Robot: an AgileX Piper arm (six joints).
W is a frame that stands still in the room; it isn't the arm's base.
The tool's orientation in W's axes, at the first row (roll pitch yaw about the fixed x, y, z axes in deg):
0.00 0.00 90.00
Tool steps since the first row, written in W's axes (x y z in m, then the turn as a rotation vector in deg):
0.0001 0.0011 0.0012 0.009 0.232 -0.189
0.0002 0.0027 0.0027 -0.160 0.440 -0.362
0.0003 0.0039 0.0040 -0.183 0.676 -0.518
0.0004 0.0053 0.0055 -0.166 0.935 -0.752
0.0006 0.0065 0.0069 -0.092 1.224 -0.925
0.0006 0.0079 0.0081 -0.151 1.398 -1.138
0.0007 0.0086 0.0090 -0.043 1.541 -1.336
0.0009 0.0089 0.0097 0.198 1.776 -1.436
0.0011 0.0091 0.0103 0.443 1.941 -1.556
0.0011 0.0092 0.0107 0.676 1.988 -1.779
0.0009 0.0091 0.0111 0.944 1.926 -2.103
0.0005 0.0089 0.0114 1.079 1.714 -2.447
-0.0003 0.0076 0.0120 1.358 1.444 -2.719
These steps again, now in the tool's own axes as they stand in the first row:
0.0011 -0.0001 0.0012 0.232 -0.009 -0.189
0.0027 -0.0002 0.0027 0.440 0.160 -0.362
0.0039 -0.0003 0.0040 0.676 0.183 -0.518
0.0053 -0.0004 0.0055 0.935 0.166 -0.752
0.0065 -0.0006 0.0069 1.224 0.092 -0.925
0.0079 -0.0006 0.0081 1.398 0.151 -1.138
0.0086 -0.0007 0.0090 1.541 0.043 -1.336
0.0089 -0.0009 0.0097 1.776 -0.198 -1.436
0.0091 -0.0011 0.0103 1.941 -0.443 -1.556
0.0092 -0.0011 0.0107 1.988 -0.676 -1.779
0.0091 -0.0009 0.0111 1.926 -0.944 -2.103
0.0089 -0.0005 0.0114 1.714 -1.079 -2.447
0.0076 0.0003 0.0120 1.444 -1.358 -2.719

